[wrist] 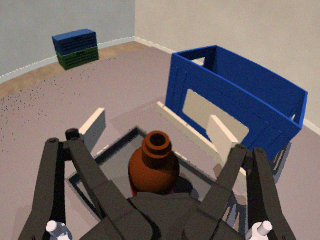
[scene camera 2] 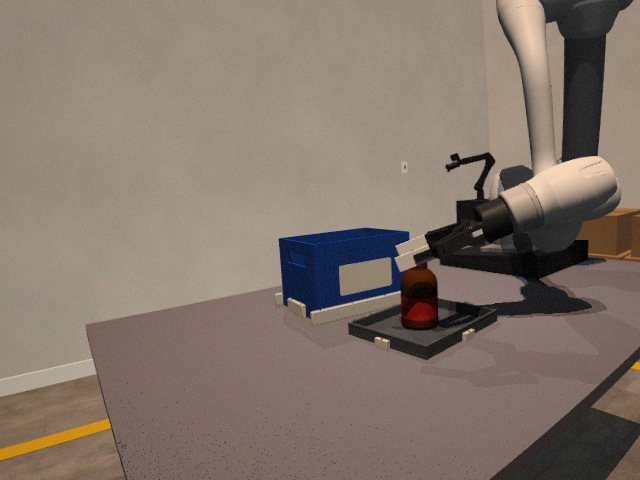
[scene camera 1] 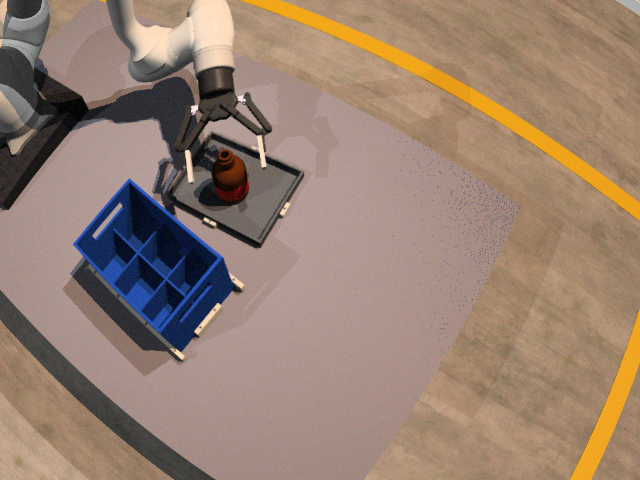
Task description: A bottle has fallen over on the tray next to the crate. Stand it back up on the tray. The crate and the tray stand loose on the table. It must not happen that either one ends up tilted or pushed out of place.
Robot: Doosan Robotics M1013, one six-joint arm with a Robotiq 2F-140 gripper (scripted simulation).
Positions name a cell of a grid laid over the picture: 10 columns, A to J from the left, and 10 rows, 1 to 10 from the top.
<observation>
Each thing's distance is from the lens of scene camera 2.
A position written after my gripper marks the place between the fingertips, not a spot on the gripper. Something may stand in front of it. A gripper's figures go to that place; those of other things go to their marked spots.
my gripper (scene camera 2: G6): 0.82 m
blue crate (scene camera 2: F6): 0.90 m
bottle (scene camera 2: G7): 0.80 m
The marked spots on the bottle and the blue crate are 0.21 m apart.
</observation>
